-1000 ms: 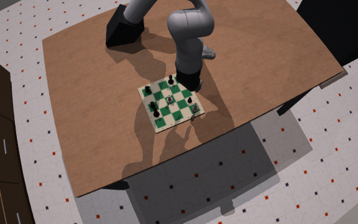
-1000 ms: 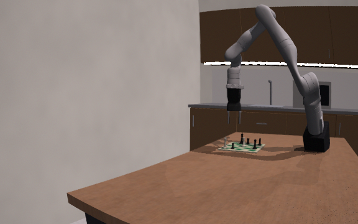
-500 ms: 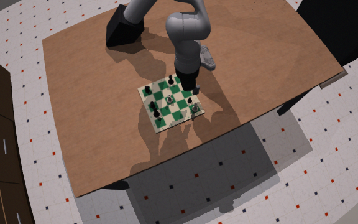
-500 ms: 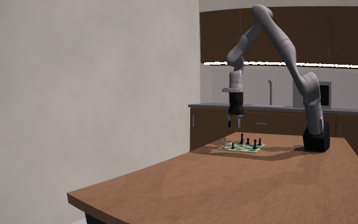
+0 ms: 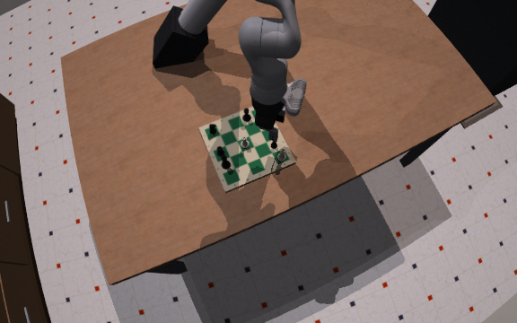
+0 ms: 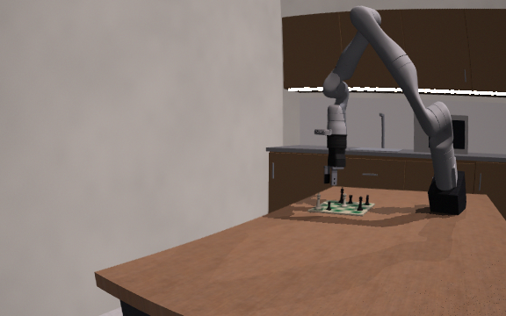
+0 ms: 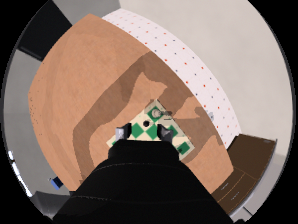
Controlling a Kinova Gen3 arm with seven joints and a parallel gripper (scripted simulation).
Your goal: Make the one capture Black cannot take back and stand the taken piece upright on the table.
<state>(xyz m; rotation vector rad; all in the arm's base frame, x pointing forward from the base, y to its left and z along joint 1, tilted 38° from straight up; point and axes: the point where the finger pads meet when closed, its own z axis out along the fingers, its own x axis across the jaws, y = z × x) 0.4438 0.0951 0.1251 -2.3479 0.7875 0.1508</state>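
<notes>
The cream chessboard is 12 cm below my hand, 8 cm to the right of it and 3 cm behind it.
</notes>
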